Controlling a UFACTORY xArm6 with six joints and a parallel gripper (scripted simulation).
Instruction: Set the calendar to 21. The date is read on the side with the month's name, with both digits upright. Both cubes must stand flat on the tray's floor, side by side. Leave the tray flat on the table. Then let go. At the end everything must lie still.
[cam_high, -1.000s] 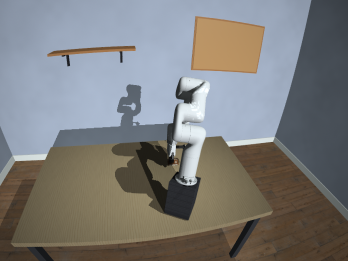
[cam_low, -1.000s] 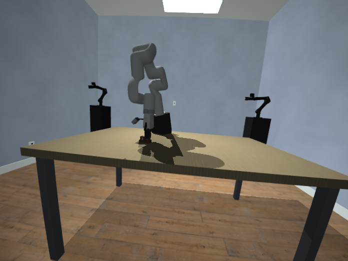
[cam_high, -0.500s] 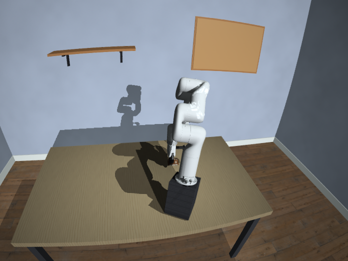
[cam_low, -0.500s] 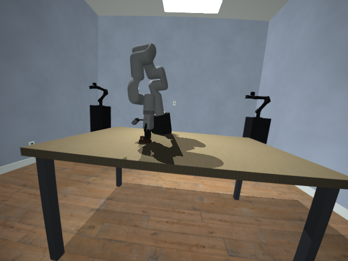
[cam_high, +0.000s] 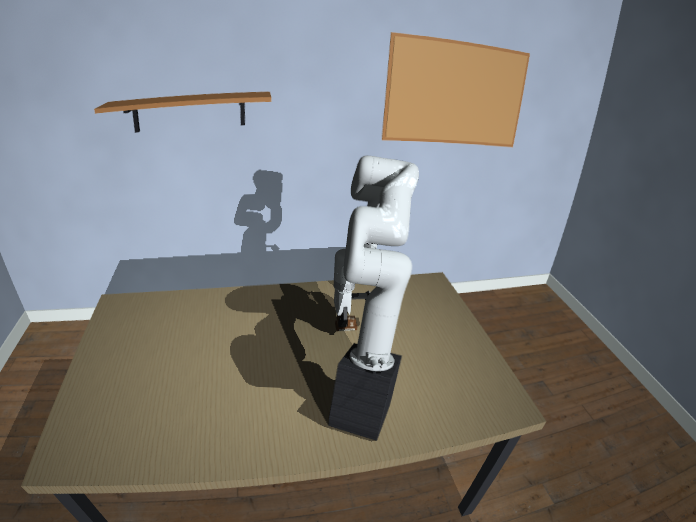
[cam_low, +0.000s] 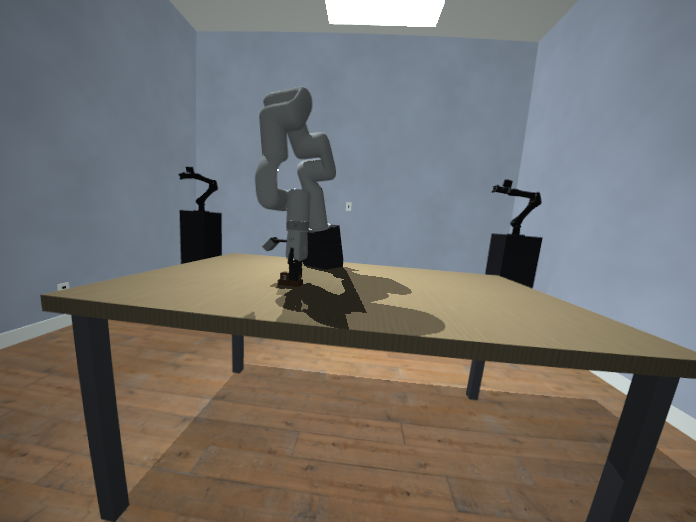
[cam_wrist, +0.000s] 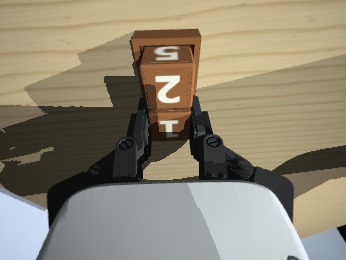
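Right now my hand is 20 mm to the left of the brown wooden tray and 30 mm above it.
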